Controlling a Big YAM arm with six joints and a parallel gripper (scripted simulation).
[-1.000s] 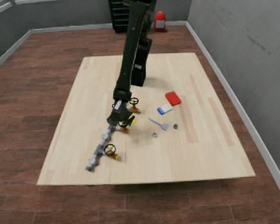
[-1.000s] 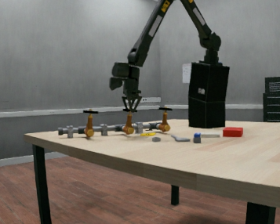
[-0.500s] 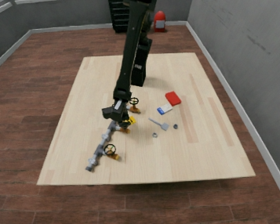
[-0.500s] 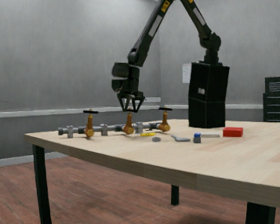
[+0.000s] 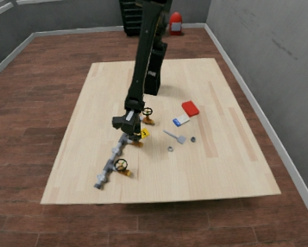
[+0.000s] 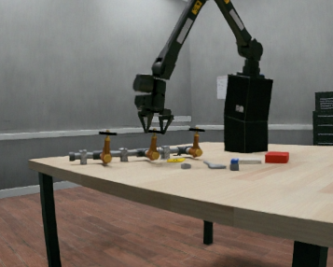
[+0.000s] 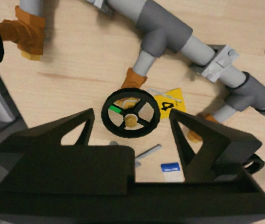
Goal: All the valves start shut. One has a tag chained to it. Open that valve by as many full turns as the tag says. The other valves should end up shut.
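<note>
My gripper is now 9 cm past the yellow tag, 3 cm to the right of it and 12 cm above it. Round my hand: blue-and-white block: 18 cm behind, 30 cm to the left, 11 cm below; then grey flat tool: 5 cm behind, 25 cm to the left, 11 cm below; then grey part: 2 cm behind, 36 cm to the left, 11 cm below.
</note>
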